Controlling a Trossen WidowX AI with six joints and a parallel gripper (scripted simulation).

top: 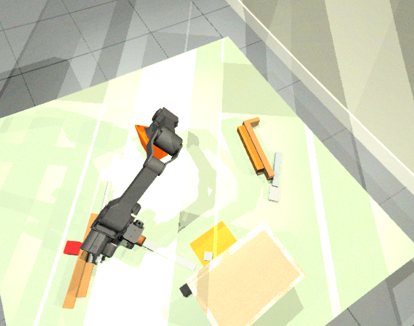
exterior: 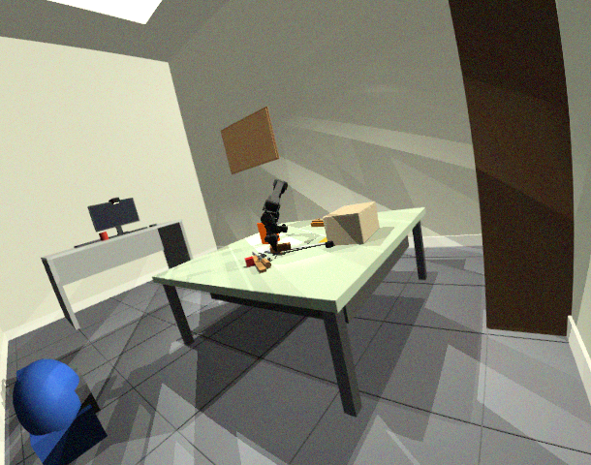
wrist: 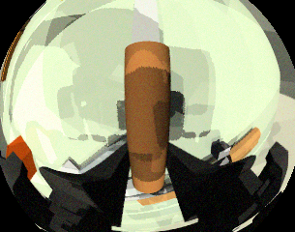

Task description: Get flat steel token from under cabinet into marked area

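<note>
The short bar lies 8 cm behind my gripper tip, 4 cm to the right of it and 1 cm below it. From my gripper tip the other things lie so: long wooden stick (15 cm to the right, 2 cm ahead, 1 cm below); red cube (17 cm to the right, 2 cm behind); small grey cube (10 cm to the right, 5 cm ahead, 1 cm below).
</note>
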